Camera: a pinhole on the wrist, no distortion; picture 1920 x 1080 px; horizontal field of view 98.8 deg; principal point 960.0 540.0 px. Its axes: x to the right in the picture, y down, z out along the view. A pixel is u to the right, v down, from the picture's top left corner.
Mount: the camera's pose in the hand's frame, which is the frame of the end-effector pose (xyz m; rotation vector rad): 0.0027 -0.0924 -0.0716 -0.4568 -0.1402 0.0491
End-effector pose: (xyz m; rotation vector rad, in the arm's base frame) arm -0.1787 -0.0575 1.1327 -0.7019 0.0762 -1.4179
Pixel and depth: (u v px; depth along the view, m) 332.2 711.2 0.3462
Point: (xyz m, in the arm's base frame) -0.0699 0.2942 1.1099
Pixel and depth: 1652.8 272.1 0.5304
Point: 0.1458 -0.1845 1.6785
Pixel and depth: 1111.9 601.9 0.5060
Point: 0.1410 0.0705 1.3549
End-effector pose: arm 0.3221 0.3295 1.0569 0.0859 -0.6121 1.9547
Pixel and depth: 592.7 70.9 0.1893
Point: 0.4413 0.2179 1.1813
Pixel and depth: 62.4 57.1 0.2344
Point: 0.5328 0.0650 1.1600
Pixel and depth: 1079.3 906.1 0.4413
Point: 0.0300 0.1259 1.1592
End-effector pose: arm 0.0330 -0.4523 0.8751 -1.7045 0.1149 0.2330
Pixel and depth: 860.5 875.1 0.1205
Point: 0.0020 -0.4428 0.8773
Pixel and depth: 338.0 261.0 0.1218
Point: -0.0561 -0.4031 0.9733
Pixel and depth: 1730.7 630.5 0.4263
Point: 0.2944 -0.1262 0.5959
